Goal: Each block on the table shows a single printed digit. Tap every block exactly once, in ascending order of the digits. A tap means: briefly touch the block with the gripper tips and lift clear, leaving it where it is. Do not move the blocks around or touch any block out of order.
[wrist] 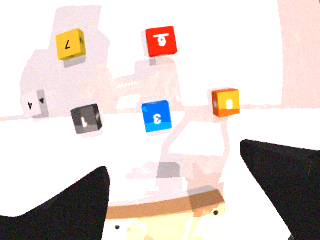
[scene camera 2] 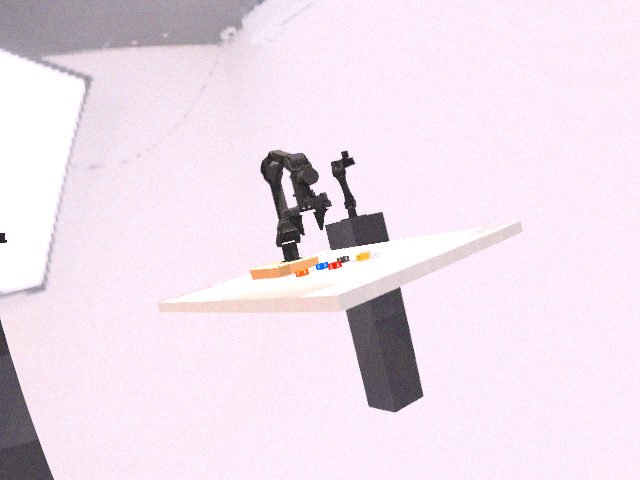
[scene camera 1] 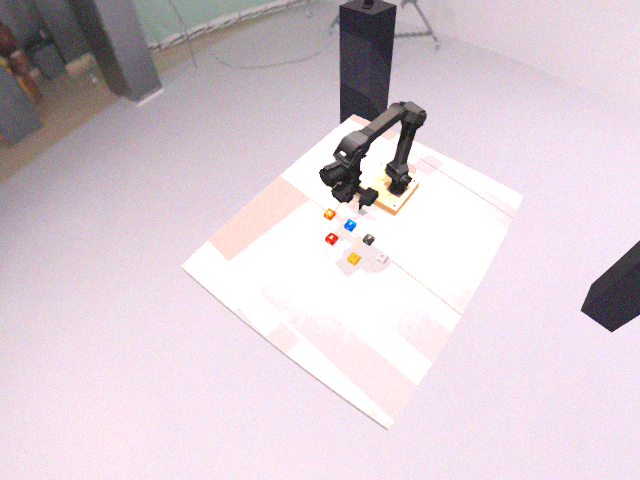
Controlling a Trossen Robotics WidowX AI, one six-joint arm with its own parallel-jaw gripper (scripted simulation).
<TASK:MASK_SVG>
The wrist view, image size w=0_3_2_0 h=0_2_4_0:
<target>my gripper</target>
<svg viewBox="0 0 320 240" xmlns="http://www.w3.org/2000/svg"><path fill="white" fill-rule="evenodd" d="M107 167L99 165L99 167L92 169L87 175L81 177L80 180L77 180L76 183L69 185L60 193L56 193L56 196L52 196L52 199L43 201L40 205L36 205L35 208L29 209L28 212L13 217L0 215L0 240L103 239L105 216L108 213L109 189L111 189L111 183L109 183L111 177L109 177ZM241 140L239 152L241 159L243 159L253 179L263 189L268 200L271 201L276 212L279 213L281 219L287 225L293 239L320 240L320 151L309 148L289 147L289 145L265 143L265 141Z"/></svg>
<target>dark grey block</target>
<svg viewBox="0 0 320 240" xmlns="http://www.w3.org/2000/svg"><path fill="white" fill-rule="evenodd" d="M97 103L72 109L71 117L73 124L75 124L76 135L100 131L100 128L103 127Z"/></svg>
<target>orange block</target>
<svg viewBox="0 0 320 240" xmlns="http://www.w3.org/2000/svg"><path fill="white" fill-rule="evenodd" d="M239 89L229 88L212 91L212 115L224 117L240 113Z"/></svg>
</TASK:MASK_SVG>
